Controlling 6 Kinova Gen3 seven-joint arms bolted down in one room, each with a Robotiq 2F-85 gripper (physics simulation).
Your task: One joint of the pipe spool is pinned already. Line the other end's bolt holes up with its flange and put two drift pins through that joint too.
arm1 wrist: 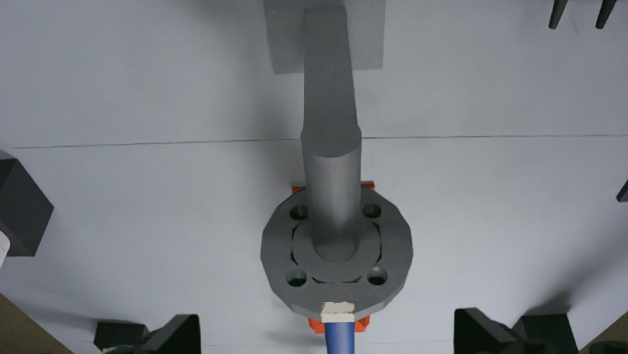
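Note:
The spool's grey pipe (pixel 332 200) comes down the middle of the arm1 wrist view and ends in a round grey flange (pixel 275 250). Four bolt holes show in the flange, two beside the pipe and two nearer the bottom; no pin is seen standing in them. How well they line up with the holes beneath cannot be told. A cream mark (pixel 337 312) sits at the flange's lower rim, above a blue bar (pixel 340 340). My arm1 gripper (pixel 327 330) is open, its fingers wide apart to either side of the bar. Two dark tapered rods (pixel 558 12) (pixel 606 12) show at the top right.
Orange pieces (pixel 316 326) stick out under the flange. A light grey plate (pixel 286 45) lies on the pale table (pixel 150 200) behind the pipe. A dark block (pixel 27 210) stands at the left edge. Dark blocks (pixel 120 334) (pixel 549 330) show near the bottom corners, by the table's edges.

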